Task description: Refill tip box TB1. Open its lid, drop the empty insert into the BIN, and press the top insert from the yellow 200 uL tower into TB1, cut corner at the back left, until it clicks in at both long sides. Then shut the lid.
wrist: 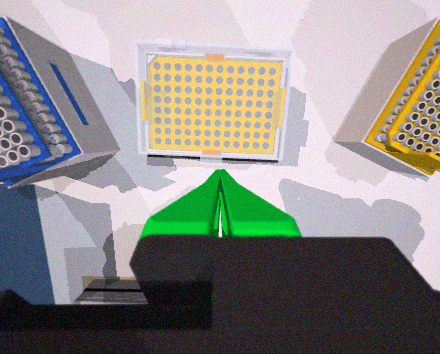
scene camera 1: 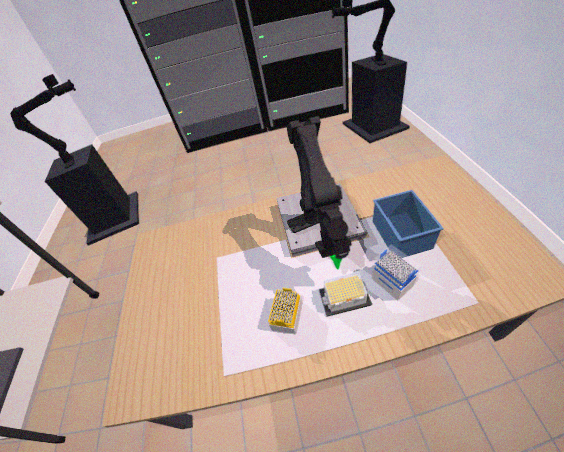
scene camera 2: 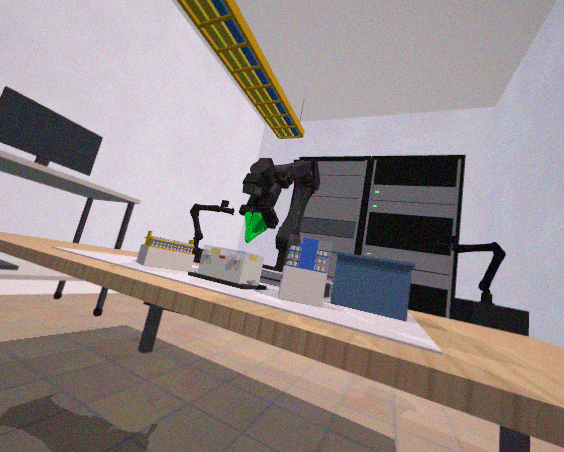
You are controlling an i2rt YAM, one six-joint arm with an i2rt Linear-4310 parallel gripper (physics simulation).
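Observation:
Tip box TB1 (scene camera 1: 346, 301) (scene camera 2: 227, 267) (wrist: 289, 107) stands on a dark base plate, its clear lid down over a yellow insert (scene camera 1: 345, 290) (wrist: 215, 105). The insert's holes look empty; its cut corner is at the upper left in the wrist view. My gripper (scene camera 1: 337, 266) (scene camera 2: 247, 240) (wrist: 220, 177) has its green fingertips together, with nothing between them. It hangs above and beside the box, on the arm's side, not touching it. The yellow tower (scene camera 1: 285, 307) (scene camera 2: 167, 256) (wrist: 420, 107) holds tips. The blue BIN (scene camera 1: 420, 242) (scene camera 2: 372, 287) (wrist: 25, 240) stands near the arm's base.
A blue tip tower (scene camera 1: 396, 268) (scene camera 2: 304, 285) (wrist: 75, 95) stands between TB1 and the BIN, on the other side of TB1 from the yellow tower. The towers and TB1 stand on a white mat (scene camera 1: 245, 345) (scene camera 2: 350, 320) on the wooden table (scene camera 1: 165, 320).

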